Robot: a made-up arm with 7 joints. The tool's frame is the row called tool. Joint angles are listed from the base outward.
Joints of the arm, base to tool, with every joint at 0 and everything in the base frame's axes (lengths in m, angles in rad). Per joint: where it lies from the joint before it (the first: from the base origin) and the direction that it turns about. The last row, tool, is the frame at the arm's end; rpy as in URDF.
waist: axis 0 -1 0 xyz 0.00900 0.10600 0.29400
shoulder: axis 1 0 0 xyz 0.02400 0.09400 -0.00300
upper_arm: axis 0 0 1 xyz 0.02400 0.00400 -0.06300
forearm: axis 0 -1 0 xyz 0.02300 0.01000 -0.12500
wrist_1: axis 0 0 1 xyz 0.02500 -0.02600 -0.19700
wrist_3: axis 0 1 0 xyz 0.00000 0.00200 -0.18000
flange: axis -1 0 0 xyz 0.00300 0.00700 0.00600
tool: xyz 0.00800 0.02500 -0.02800 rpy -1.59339 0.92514 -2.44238
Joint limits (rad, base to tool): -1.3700..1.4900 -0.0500..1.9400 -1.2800..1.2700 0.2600..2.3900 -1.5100..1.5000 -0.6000..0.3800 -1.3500..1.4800
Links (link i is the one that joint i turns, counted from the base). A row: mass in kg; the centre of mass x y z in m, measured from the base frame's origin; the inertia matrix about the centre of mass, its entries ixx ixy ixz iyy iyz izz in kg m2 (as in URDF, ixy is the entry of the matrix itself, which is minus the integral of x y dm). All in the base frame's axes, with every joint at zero. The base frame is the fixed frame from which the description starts. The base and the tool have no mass.
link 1: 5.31; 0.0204 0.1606 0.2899; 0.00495 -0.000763 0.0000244 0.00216 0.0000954 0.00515
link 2: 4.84; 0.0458 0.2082 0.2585; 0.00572 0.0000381 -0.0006 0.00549 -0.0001 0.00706
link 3: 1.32; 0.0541 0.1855 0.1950; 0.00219 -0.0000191 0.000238 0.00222 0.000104 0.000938
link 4: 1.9; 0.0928 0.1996 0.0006; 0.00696 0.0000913 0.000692 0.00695 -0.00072 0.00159
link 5: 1.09; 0.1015 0.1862 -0.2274; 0.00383 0 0 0.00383 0.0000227 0.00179
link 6: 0.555; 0.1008 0.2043 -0.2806; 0.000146 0 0 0.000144 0 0.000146
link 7: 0.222; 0.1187 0.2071 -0.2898; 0.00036 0 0 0.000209 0 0.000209
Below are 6 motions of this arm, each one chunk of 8 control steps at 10 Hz.
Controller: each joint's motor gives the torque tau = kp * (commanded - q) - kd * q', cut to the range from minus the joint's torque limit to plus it. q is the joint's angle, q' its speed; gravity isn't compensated. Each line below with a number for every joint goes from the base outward.
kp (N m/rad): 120 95 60 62 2.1 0.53 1.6
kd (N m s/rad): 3.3 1 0.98 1.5 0.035 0.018 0.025
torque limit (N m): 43 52 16 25 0.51 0.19 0.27
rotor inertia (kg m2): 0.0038 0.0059 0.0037 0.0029 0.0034 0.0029 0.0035
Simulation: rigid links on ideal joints. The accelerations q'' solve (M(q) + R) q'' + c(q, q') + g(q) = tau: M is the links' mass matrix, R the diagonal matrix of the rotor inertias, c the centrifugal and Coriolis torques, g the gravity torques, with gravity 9.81 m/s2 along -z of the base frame. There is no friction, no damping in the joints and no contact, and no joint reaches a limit. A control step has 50 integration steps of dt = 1/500 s. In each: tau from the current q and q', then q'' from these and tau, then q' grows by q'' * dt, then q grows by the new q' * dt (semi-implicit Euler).
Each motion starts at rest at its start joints. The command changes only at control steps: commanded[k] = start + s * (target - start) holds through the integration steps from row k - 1 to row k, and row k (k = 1, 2, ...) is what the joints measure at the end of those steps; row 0 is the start. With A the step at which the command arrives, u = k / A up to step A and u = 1 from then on. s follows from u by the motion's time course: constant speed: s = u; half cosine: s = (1 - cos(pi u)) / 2; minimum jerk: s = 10 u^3 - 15 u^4 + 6 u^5; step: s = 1 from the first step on.
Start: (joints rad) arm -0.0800 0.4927 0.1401 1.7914 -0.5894 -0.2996 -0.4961
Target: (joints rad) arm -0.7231 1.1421 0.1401 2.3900 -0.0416 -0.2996 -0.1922
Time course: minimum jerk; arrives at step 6
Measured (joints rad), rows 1 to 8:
1: -0.1638 0.4809 0.1138 1.7549 -0.5693 -0.3024 -0.4888
2: -0.3527 0.6086 0.0254 1.7612 -0.3802 -0.2358 -0.3874
3: -0.5466 0.8242 -0.0161 1.9390 -0.1530 -0.1155 -0.2577
4: -0.6629 1.0205 0.0277 2.1892 -0.0531 -0.0917 -0.1994
5: -0.7377 1.1172 0.0734 2.3542 -0.0679 -0.2451 -0.1761
6: -0.7815 1.1208 0.0553 2.3413 -0.0556 -0.4018 -0.1588
7: -0.7909 1.1135 0.0625 2.2628 0.0393 -0.3170 -0.1667
8: -0.7849 1.1128 0.0728 2.2638 0.0550 -0.0953 -0.1868

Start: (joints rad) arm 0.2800 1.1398 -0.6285 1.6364 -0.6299 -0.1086 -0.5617
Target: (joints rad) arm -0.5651 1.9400 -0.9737 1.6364 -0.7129 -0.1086 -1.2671
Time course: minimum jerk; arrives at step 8
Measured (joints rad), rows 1 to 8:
1: 0.2137 1.0951 -0.6735 1.5855 -0.6251 -0.0940 -0.5743
2: 0.0757 1.1744 -0.8268 1.5759 -0.6199 -0.0781 -0.6080
3: -0.0877 1.3147 -0.9198 1.5757 -0.6910 -0.1145 -0.7390
4: -0.2429 1.5108 -0.9469 1.5897 -0.7139 -0.1452 -0.9417
5: -0.3940 1.6946 -0.9575 1.5961 -0.6912 -0.1167 -1.1033
6: -0.5287 1.8143 -0.9871 1.6087 -0.7054 -0.0694 -1.1968
7: -0.6091 1.8507 -1.0078 1.6308 -0.7438 -0.0692 -1.2403
8: -0.6209 1.8402 -0.9899 1.6514 -0.7443 -0.1085 -1.2357

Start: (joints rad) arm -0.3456 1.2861 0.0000 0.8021 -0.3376 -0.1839 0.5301
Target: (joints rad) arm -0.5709 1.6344 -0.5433 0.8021 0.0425 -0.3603 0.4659
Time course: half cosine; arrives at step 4
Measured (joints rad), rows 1 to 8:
1: -0.4003 1.2675 -0.1006 0.8172 -0.2831 -0.1906 0.5026
2: -0.5273 1.2946 -0.3792 0.8586 -0.1695 -0.2902 0.5052
3: -0.6453 1.3805 -0.6308 0.8948 -0.0519 -0.4556 0.5269
4: -0.6756 1.4608 -0.6803 0.8619 0.0171 -0.4891 0.5185
5: -0.6205 1.5314 -0.5709 0.8479 0.0330 -0.3481 0.4788
6: -0.5758 1.5859 -0.4975 0.8716 0.0313 -0.2789 0.4310
7: -0.5872 1.5656 -0.5291 0.8538 0.0217 -0.3651 0.4459
8: -0.6281 1.4952 -0.6037 0.8524 0.0301 -0.4104 0.4951

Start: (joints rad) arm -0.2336 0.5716 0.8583 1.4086 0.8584 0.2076 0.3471
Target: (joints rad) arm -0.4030 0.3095 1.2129 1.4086 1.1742 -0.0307 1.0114
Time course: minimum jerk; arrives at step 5
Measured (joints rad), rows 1 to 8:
1: -0.2773 0.4899 0.8427 1.3739 0.8749 0.1805 0.4047
2: -0.3578 0.3300 0.8678 1.2712 1.0285 0.2212 0.6149
3: -0.4327 0.1870 1.0227 1.2038 1.1857 0.3135 0.8556
4: -0.4733 0.1532 1.1903 1.2067 1.1701 0.2096 0.9687
5: -0.4634 0.2061 1.2240 1.2610 1.1396 -0.0378 0.9760
6: -0.4213 0.2518 1.1408 1.3338 1.1895 -0.1272 0.9925
7: -0.4065 0.2427 1.0877 1.3572 1.2194 0.0244 1.0318
8: -0.4287 0.2082 1.1256 1.3016 1.1912 0.1811 1.0000

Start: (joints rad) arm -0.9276 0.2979 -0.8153 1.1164 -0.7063 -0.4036 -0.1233
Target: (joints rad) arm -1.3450 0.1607 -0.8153 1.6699 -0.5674 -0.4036 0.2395
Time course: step
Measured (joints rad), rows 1 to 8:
1: -1.3210 0.2186 -0.6219 1.6368 -0.4658 -0.2049 0.2505
2: -1.2884 0.0825 -0.8489 1.6457 -0.4219 -0.1737 0.3448
3: -1.2989 0.1331 -0.8307 1.6884 -0.7000 -0.4200 0.1968
4: -1.2820 0.1927 -0.6604 1.5970 -0.5751 -0.5191 0.2257
5: -1.2879 0.2308 -0.6184 1.5697 -0.4008 -0.2308 0.2277
6: -1.2970 0.1775 -0.7172 1.5933 -0.5506 -0.0211 0.2012
7: -1.2996 0.1378 -0.7977 1.6437 -0.6101 -0.1858 0.2723
8: -1.2877 0.1501 -0.7491 1.6505 -0.5417 -0.4857 0.2514

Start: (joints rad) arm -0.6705 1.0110 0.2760 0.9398 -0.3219 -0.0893 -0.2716
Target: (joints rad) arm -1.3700 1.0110 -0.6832 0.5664 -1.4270 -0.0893 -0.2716
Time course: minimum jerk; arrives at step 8
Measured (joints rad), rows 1 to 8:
1: -0.6859 0.9548 0.2195 0.9407 -0.3469 -0.0867 -0.2630
2: -0.7655 0.8942 0.0725 0.9151 -0.4941 -0.1131 -0.2352
3: -0.8898 0.8813 -0.0966 0.8547 -0.7738 -0.1656 -0.2303
4: -1.0286 0.9061 -0.2733 0.7792 -1.0427 -0.1771 -0.2567
5: -1.1642 0.9296 -0.4521 0.7034 -1.2466 -0.1196 -0.2649
6: -1.2780 0.9380 -0.6033 0.6436 -1.4066 -0.0636 -0.2581
7: -1.3377 0.9464 -0.6780 0.6140 -1.4873 -0.0805 -0.2626
8: -1.3254 0.9672 -0.6617 0.6201 -1.4541 -0.1210 -0.2674

